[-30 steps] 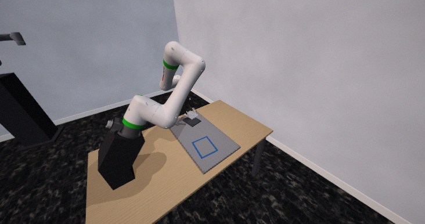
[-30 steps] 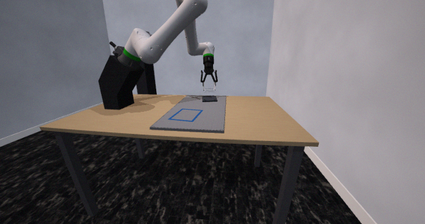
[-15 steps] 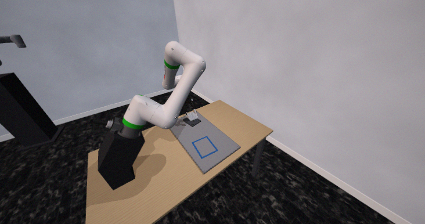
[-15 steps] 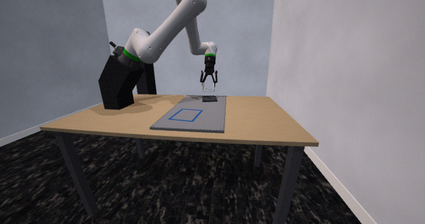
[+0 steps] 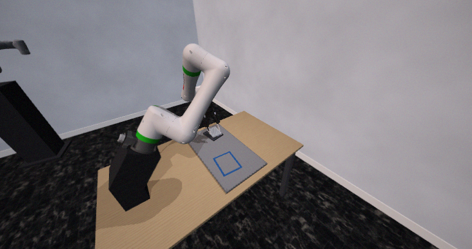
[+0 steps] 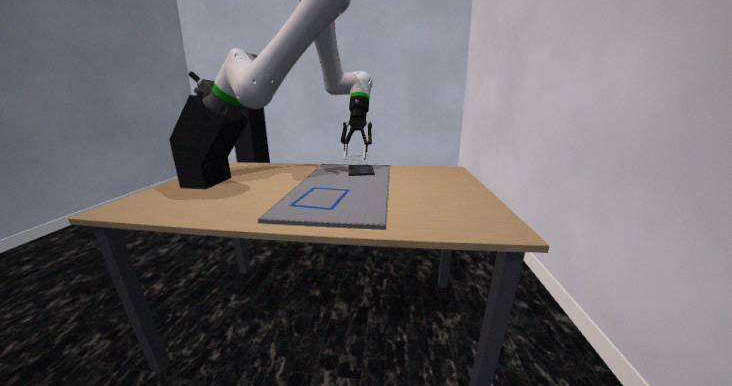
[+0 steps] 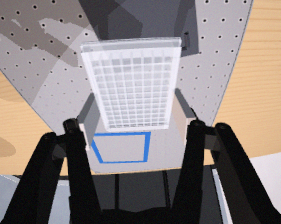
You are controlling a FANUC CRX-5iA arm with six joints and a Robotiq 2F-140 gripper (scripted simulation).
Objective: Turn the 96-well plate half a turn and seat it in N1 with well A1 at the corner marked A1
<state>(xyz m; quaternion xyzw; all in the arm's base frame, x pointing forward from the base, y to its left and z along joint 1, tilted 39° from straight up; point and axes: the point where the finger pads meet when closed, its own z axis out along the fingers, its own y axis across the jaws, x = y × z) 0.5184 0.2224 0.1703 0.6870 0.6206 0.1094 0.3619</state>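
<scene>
My gripper is now 1 cm short of the dark plate nest N1, 7 cm to the right of it and 10 cm above it. From my hand the other things lie so: white 96-well plate (3 cm below); then A1 label (3 cm ahead, 16 cm to the left, 9 cm below).
</scene>
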